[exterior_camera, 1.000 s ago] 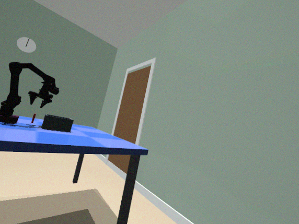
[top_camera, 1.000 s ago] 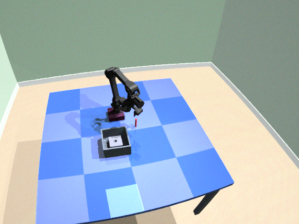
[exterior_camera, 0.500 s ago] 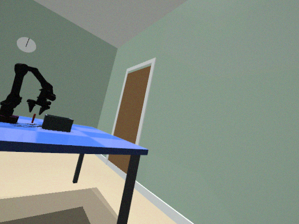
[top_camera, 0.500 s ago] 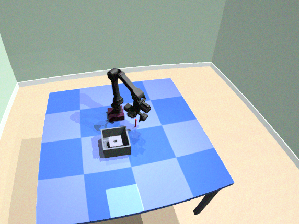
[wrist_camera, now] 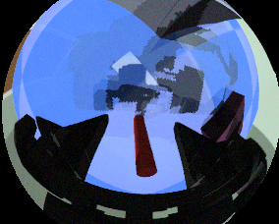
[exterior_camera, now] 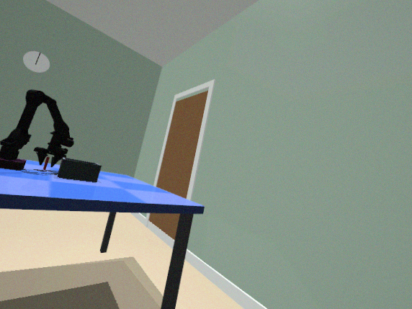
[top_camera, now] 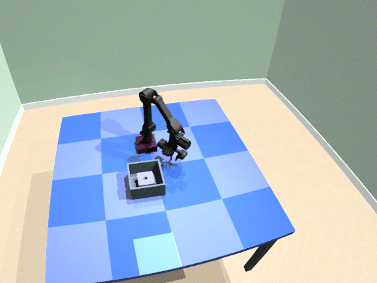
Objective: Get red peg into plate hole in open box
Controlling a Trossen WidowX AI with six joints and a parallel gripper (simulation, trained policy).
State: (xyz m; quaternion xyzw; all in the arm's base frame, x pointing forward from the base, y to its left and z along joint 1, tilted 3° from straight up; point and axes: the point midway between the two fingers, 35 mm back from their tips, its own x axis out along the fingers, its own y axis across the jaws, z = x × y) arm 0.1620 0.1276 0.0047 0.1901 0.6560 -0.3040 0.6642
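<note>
The red peg lies 1 cm to the left of my gripper tip and 2 cm above it. From my gripper tip the other things lie so: light grey plate: 17 cm ahead, 17 cm to the right, 2 cm above; dark grey box: 17 cm ahead, 17 cm to the right, 1 cm above.
</note>
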